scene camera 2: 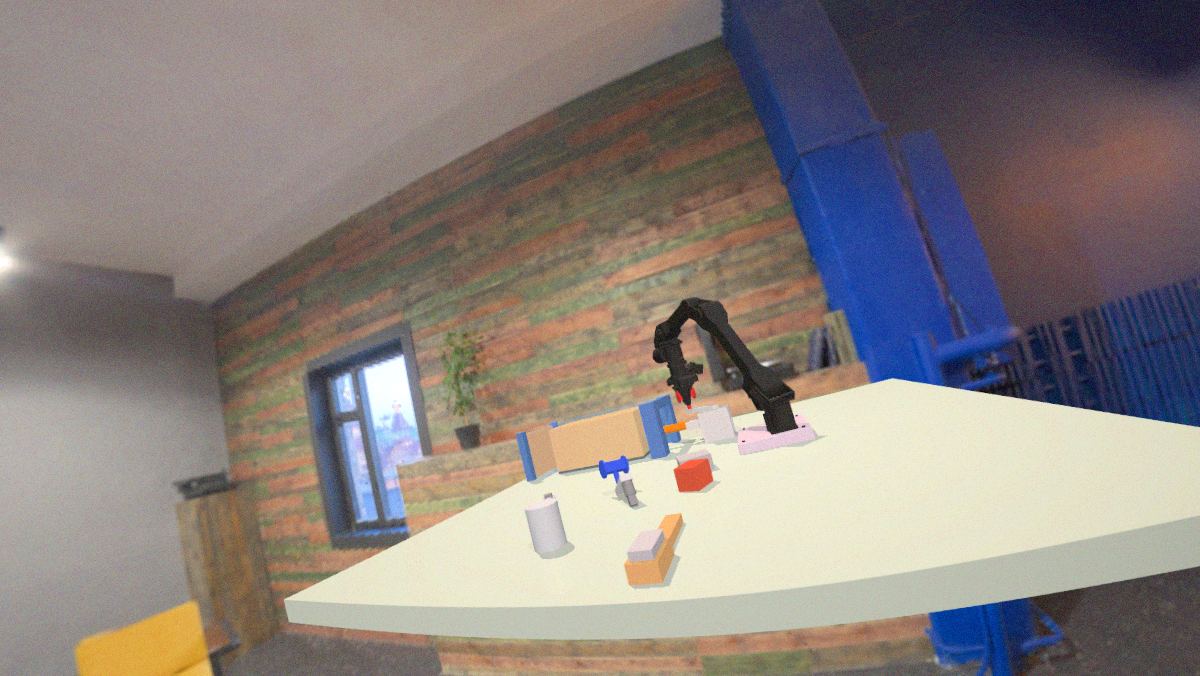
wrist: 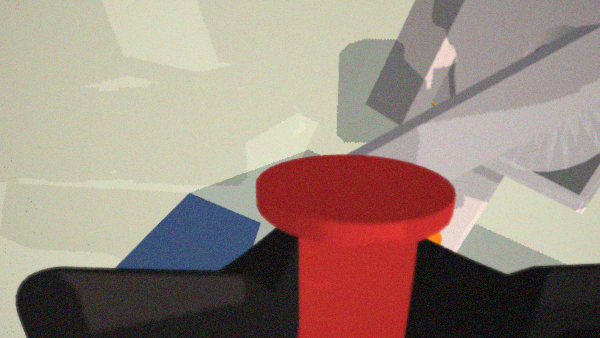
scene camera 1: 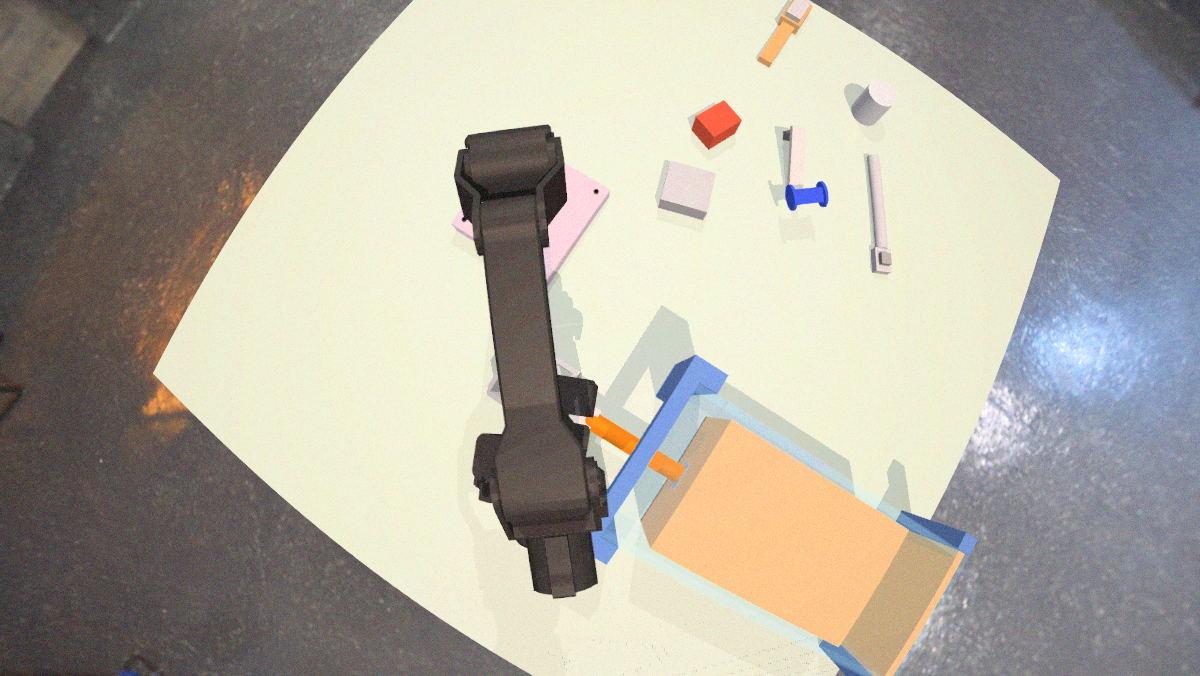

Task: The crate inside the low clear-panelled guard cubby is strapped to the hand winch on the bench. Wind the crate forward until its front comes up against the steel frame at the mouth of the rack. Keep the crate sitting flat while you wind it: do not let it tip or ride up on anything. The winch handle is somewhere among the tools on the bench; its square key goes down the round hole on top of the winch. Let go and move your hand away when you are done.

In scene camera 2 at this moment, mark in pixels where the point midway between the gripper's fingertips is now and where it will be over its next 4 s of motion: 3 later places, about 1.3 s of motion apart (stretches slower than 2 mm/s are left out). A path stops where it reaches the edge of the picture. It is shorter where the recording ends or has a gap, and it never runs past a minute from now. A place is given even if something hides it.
The gripper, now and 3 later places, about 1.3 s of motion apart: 688,405; 680,407; 680,409; 686,409
